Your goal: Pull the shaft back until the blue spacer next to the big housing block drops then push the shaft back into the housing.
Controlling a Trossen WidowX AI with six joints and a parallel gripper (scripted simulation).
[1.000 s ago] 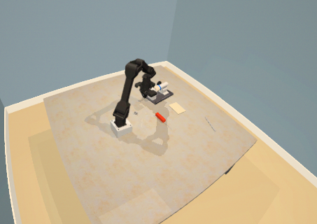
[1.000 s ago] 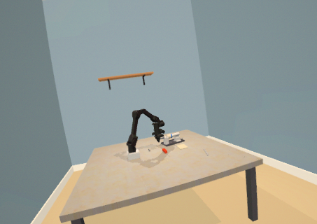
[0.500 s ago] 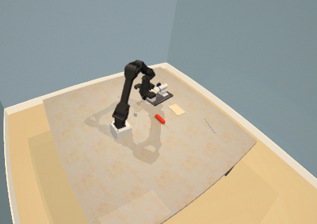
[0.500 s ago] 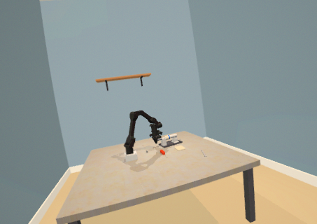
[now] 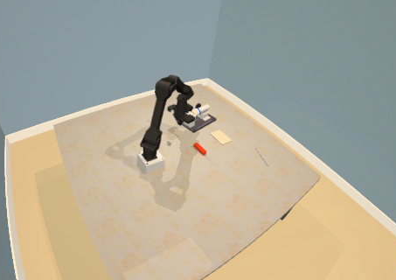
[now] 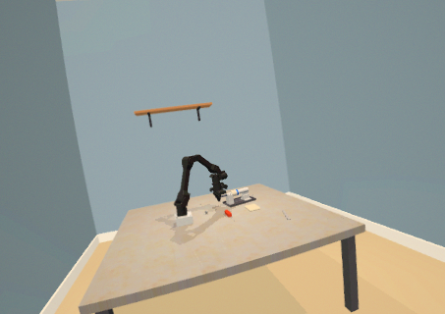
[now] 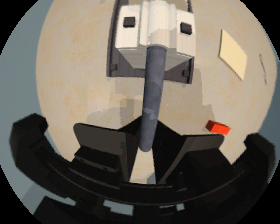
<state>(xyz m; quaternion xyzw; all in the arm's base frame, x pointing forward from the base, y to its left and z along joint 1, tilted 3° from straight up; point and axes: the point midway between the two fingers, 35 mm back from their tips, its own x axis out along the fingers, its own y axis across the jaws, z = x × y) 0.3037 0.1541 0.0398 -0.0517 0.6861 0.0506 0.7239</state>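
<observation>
Now: gripper tip 8 cm short of the grey-blue shaft, 3 cm below it and 1 cm to the right of it. From my gripper tip the other things lie so: cream cylinder (12 cm ahead, 3 cm above, 2 cm to the left); tan card (19 cm to the right, 19 cm ahead, 4 cm below); blue spacer (16 cm ahead, 3 cm above, 2 cm to the left).
</observation>
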